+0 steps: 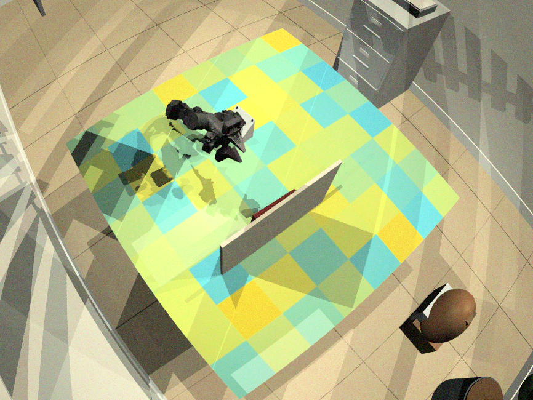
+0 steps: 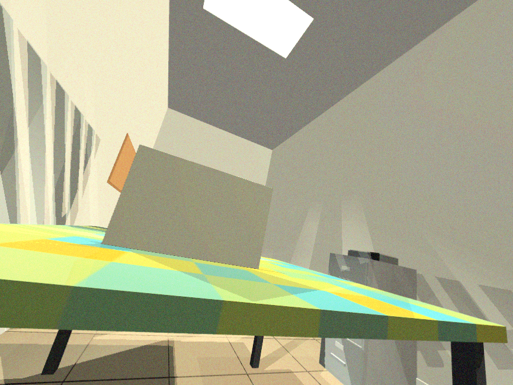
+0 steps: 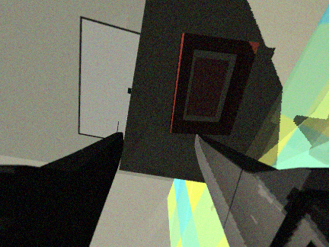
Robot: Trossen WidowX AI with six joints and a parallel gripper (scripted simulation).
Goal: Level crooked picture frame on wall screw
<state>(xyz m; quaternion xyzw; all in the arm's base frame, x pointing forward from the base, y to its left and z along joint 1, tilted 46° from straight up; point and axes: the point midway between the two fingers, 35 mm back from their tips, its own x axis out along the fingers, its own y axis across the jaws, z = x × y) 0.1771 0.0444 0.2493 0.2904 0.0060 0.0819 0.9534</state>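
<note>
Now: gripper tip 200 mm short of the red picture frame, 10 mm to the left of it and 90 mm above it. Also, from my gripper tip: upright wall panel: 210 mm ahead, 100 mm below.
</note>
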